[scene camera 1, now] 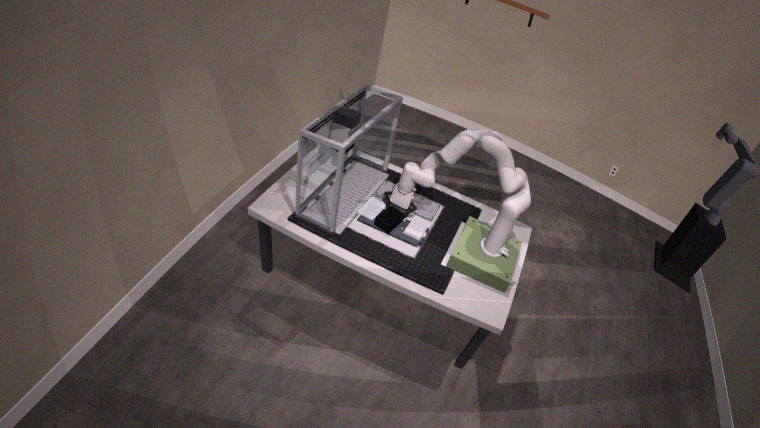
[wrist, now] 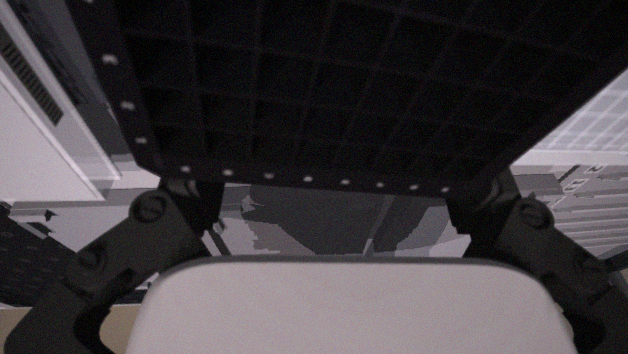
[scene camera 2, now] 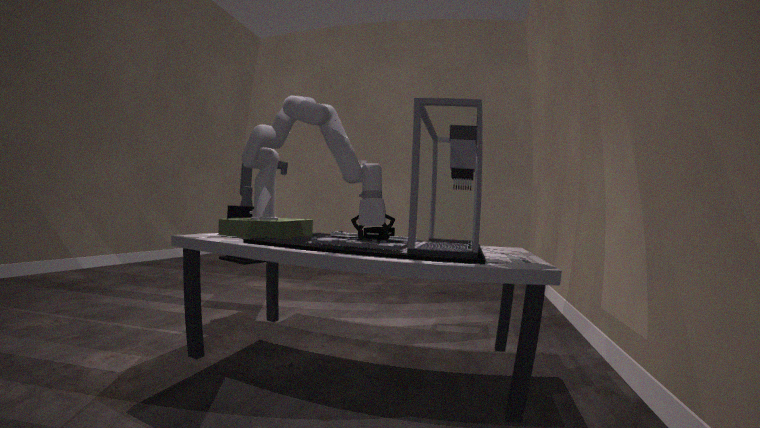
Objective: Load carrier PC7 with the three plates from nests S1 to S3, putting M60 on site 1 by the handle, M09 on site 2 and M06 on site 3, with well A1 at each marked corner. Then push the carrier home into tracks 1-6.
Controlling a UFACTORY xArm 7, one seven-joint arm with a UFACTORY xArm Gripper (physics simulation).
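Seen in the pictures: gripper, between the fingertips: [wrist: 337, 123]; arm's base, origin of its link: [scene camera 1: 491, 247] [scene camera 2: 264, 219].
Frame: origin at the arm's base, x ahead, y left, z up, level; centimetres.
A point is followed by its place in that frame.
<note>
A black well plate [scene camera 1: 389, 218] {x 47.6, y 18.2, z -0.7 cm} [wrist: 329, 88] {x 47.8, y 12.8, z -1.1 cm} lies in the middle nest, between two white plates [scene camera 1: 371, 208] {x 59.3, y 15.9, z -3.7 cm} [scene camera 1: 416, 228] {x 35.8, y 11.9, z -3.4 cm}. My gripper [scene camera 1: 397, 209] {x 49.8, y 7.9, z -5.3 cm} [scene camera 2: 373, 232] {x 49.8, y 7.9, z -5.3 cm} [wrist: 336, 206] is open and hangs low over the black plate, one finger on each short side. The fingertips are hidden behind the plate's edge in the wrist view, so I cannot tell whether they touch it. A white gridded plate [wrist: 588, 123] {x 57.9, y 11.1, z -3.3 cm} shows at the right of the wrist view, with numbered track marks [wrist: 588, 175] {x 67.8, y 4.9, z -6.2 cm} below it. A grey slab [scene camera 1: 428, 208] {x 39.4, y -6.6, z -5.1 cm} behind the nests may be the carrier.
A glass enclosure with a metal frame [scene camera 1: 337, 186] {x 63.1, y 40.6, z 22.2 cm} [scene camera 2: 413, 175] {x 73.2, y -17.0, z 17.1 cm} stands left of the nests over the ribbed track deck [scene camera 1: 355, 188] {x 75.6, y 7.1, z -6.2 cm}, with a pipetting head [scene camera 1: 348, 118] {x 78.9, y 17.2, z 38.8 cm} [scene camera 2: 462, 154] high inside. The arm stands on a green base [scene camera 1: 478, 255] {x 3.1, y 9.7, z 0.4 cm} [scene camera 2: 265, 228] {x 12.8, y -13.1, z -3.0 cm}. A black perforated mat [scene camera 1: 404, 261] {x 29.6, y 30.6, z -6.2 cm} covers the table [scene camera 1: 478, 303] {x -9.4, y 27.7, z -7.5 cm}.
</note>
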